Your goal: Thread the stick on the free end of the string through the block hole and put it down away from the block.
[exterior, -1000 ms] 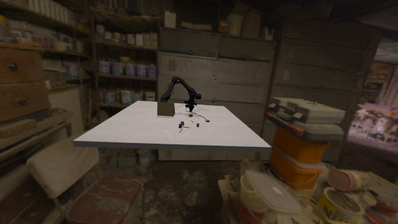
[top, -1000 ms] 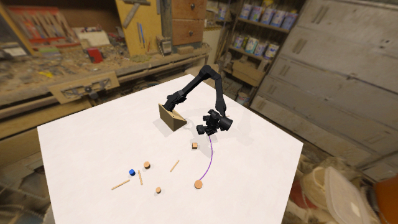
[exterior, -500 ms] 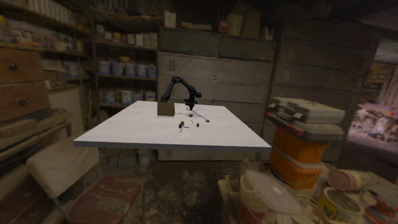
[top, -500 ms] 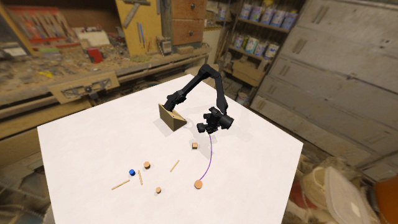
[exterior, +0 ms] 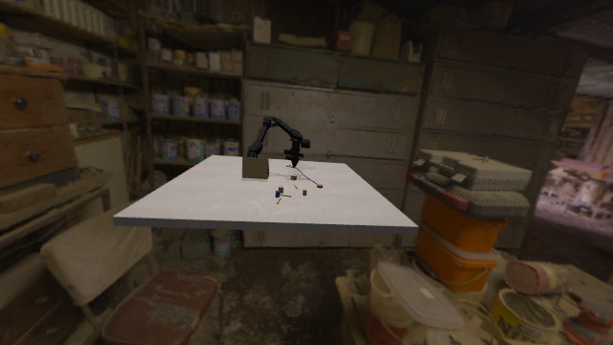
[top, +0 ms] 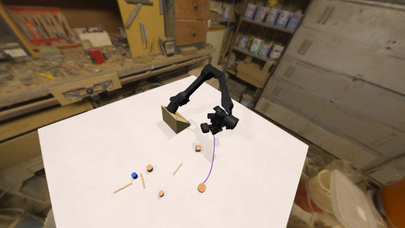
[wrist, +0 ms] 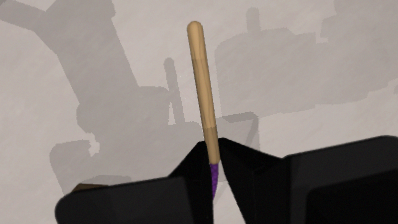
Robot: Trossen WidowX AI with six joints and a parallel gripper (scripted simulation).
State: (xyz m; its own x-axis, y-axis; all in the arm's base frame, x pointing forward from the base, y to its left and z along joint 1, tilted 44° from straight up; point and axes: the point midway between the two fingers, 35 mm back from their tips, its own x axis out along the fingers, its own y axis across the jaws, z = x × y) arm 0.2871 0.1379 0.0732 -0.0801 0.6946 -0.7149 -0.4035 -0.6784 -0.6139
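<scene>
The small wooden block lies 10 mm ahead of my gripper tip, 130 mm to the right of it and 40 mm below it. Also, from my gripper tip: round wooden button (190 mm ahead, 250 mm to the right, 50 mm below); then thin wooden stick (10 mm behind, 10 mm to the left); then blue cylinder (60 mm behind, 480 mm to the right, 40 mm below).
</scene>
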